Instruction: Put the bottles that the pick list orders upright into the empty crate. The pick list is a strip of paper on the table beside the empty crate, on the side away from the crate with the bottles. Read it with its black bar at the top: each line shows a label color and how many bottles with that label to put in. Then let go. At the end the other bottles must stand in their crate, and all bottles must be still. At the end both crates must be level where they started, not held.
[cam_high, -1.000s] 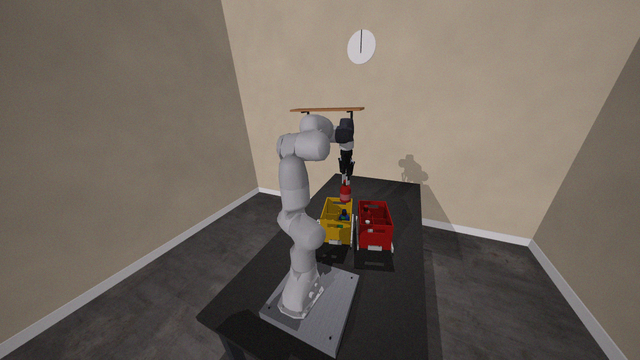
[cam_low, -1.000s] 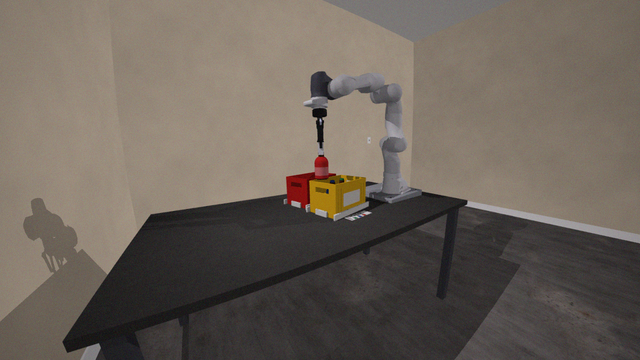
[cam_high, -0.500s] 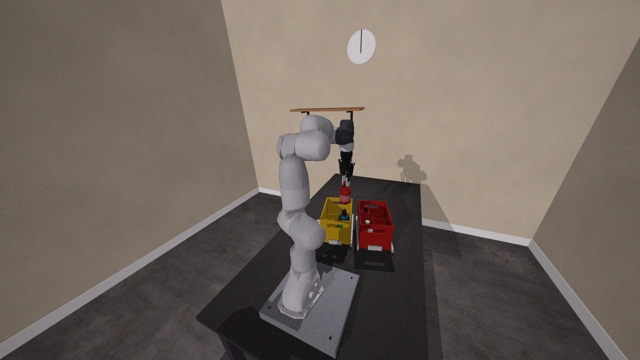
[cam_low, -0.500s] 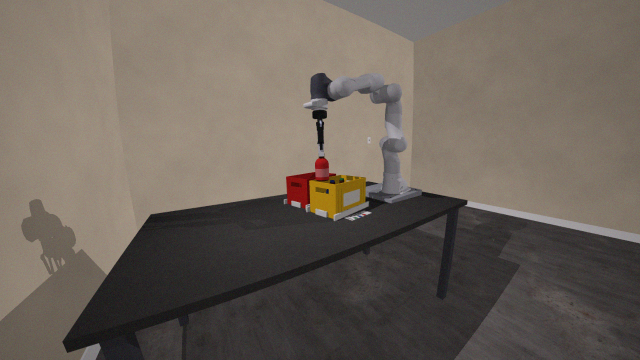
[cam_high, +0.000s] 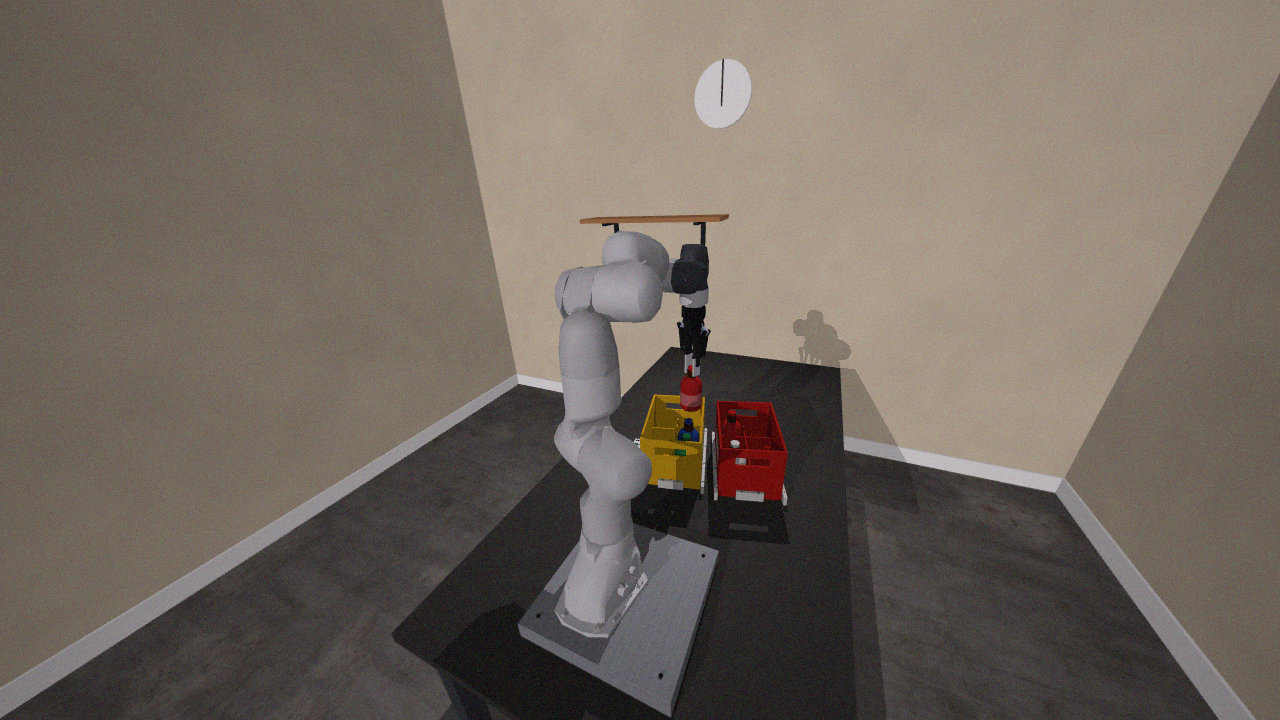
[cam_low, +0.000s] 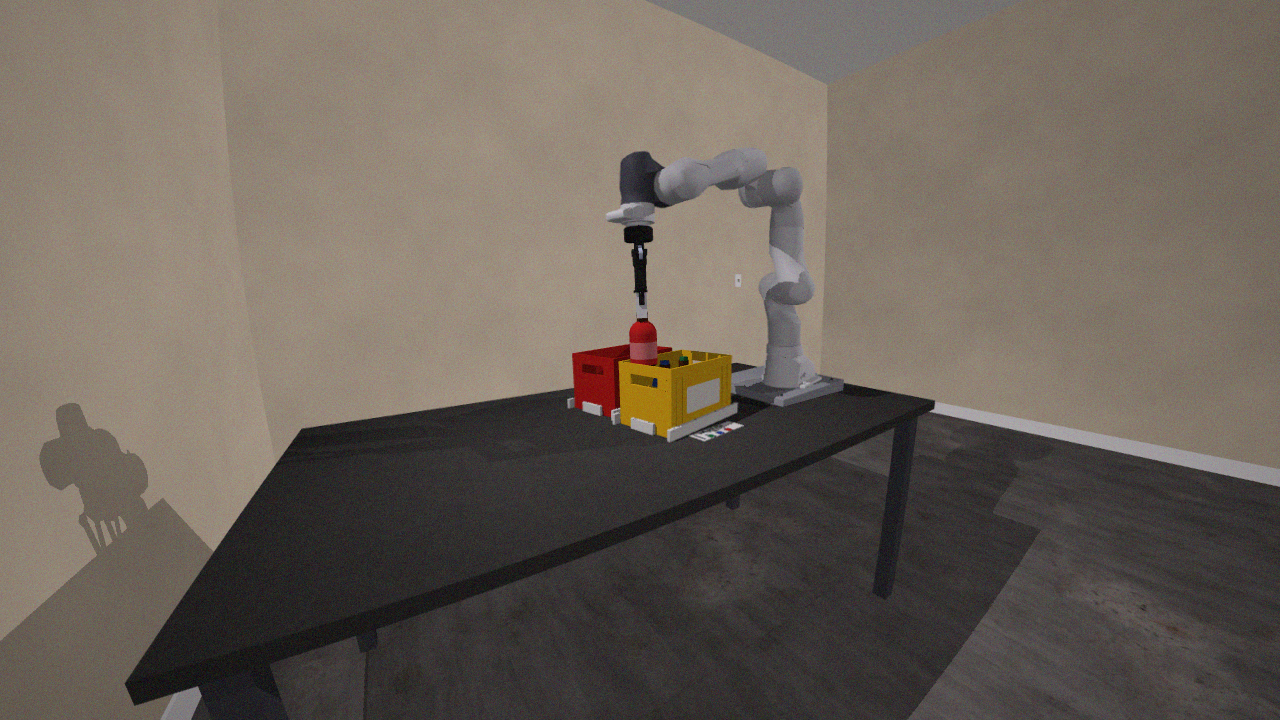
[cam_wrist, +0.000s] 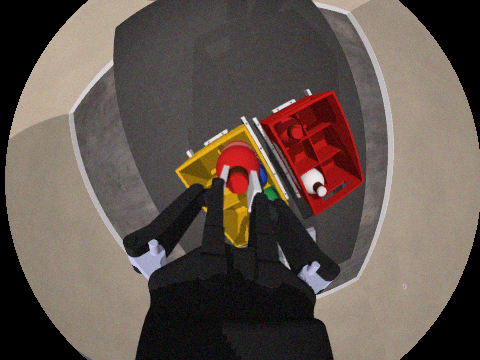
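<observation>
Now: hand 240 mm above the blue-labelled bottle, 90 mm past it and 20 mm to the left of it. Round my hand: green-labelled bottle (240 mm below, 170 mm behind, 40 mm to the right); red crate (240 mm below, 200 mm to the right, 60 mm behind); yellow crate (240 mm below, 100 mm behind, 30 mm to the left).
</observation>
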